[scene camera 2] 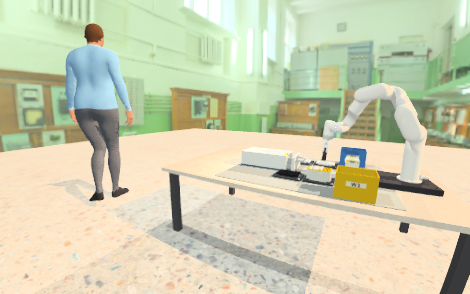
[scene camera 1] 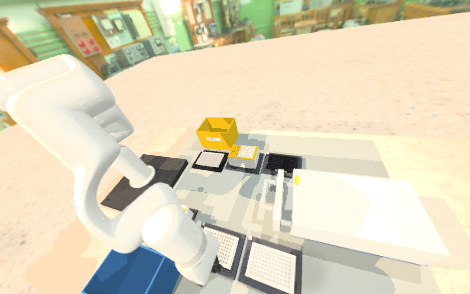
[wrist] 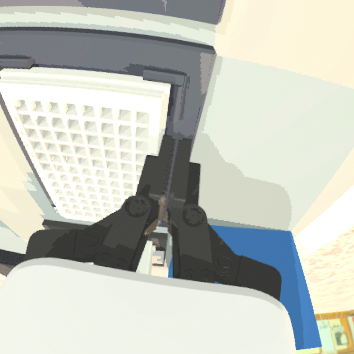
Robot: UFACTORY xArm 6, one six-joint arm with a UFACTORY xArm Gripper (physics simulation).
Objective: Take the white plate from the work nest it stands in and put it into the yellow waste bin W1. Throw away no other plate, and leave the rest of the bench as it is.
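Places are measured from the arm's base along level axes (x up, y right, z ahead), in millimetres.
Where they show: gripper, fingertip midpoint: (scene camera 2: 323, 161) (scene camera 1: 216, 267) (wrist: 174, 153); arm's base, origin of the base link: (scene camera 2: 408, 180) (scene camera 1: 143, 176).
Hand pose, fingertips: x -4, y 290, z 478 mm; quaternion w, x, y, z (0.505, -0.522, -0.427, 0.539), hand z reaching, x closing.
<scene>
Things, the pixels of their centre, and the offset from my fingertips.
- dark nest, body centre: (wrist: 102, 160) (scene camera 1: 216, 247) dx -10, dy -52, dz -17 mm
- second white gridded plate, body centre: (scene camera 1: 270, 265) dx +0, dy -30, dz +155 mm
- flat pale plate, body centre: (scene camera 1: 210, 159) dx -3, dy -423, dz -156 mm
- yellow bin W1, body centre: (scene camera 2: 355, 183) (scene camera 1: 218, 133) dx +41, dy -577, dz -141 mm
- blue bin, body centre: (wrist: 220, 298) (scene camera 1: 138, 276) (scene camera 2: 352, 156) dx +41, dy +62, dz -210 mm
- yellow-and-white topped box, body centre: (scene camera 1: 243, 155) (scene camera 2: 319, 173) dx +25, dy -424, dz +23 mm
- black rack, body centre: (scene camera 1: 282, 162) (scene camera 2: 288, 173) dx +0, dy -409, dz +196 mm
- large white instrument, body centre: (scene camera 1: 347, 209) (scene camera 2: 267, 157) dx +34, dy -202, dz +383 mm
The gripper (scene camera 1: 217, 266) (scene camera 2: 324, 156) (wrist: 176, 142) is shut and empty, its dark fingertips together. In the wrist view they overlap the dark nest (wrist: 100, 52) (scene camera 1: 240, 252) at the edge beside a white gridded plate (wrist: 85, 145) (scene camera 1: 227, 245), which sits in it. Whether the fingers touch the nest is unclear. A second white gridded plate (scene camera 1: 270, 265) lies in the neighbouring dark nest. A flat pale plate (scene camera 1: 210, 159) sits in a black nest near the yellow bin W1 (scene camera 1: 225, 137) (scene camera 2: 356, 192). Which nest is the work nest I cannot tell.
A blue bin (scene camera 1: 127, 272) (scene camera 2: 353, 152) (wrist: 250, 250) stands near the gripper. A yellow-and-white topped box (scene camera 1: 244, 152) and a black rack (scene camera 1: 283, 162) stand near W1. A large white instrument (scene camera 1: 360, 210) (scene camera 2: 267, 157) occupies one side. A person (scene camera 2: 95, 80) stands beyond the bench.
</scene>
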